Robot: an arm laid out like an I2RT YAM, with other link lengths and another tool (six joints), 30 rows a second.
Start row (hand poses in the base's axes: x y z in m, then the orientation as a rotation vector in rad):
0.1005 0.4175 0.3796 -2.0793 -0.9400 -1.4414
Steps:
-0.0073 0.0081 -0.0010 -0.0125 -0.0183 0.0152
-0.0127 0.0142 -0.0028 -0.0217 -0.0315 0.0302
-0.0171 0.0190 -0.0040 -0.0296 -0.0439 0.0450
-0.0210 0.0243 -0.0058 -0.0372 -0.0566 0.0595
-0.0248 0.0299 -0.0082 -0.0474 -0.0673 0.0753
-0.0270 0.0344 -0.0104 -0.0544 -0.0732 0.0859
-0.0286 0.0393 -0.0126 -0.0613 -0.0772 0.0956
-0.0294 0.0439 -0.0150 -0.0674 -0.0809 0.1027
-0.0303 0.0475 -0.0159 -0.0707 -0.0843 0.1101
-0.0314 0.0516 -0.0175 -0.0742 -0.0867 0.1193
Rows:
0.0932 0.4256 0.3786 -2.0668 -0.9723 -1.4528
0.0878 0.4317 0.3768 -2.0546 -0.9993 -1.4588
0.0834 0.4365 0.3756 -2.0418 -1.0247 -1.4640
0.0795 0.4418 0.3738 -2.0287 -1.0495 -1.4697
0.0757 0.4474 0.3714 -2.0172 -1.0770 -1.4717
0.0735 0.4519 0.3692 -2.0103 -1.0951 -1.4715
0.0719 0.4568 0.3670 -2.0050 -1.1116 -1.4696
0.0711 0.4614 0.3646 -2.0013 -1.1249 -1.4688
0.0702 0.4650 0.3637 -1.9957 -1.1357 -1.4680
0.0691 0.4691 0.3621 -1.9892 -1.1479 -1.4650

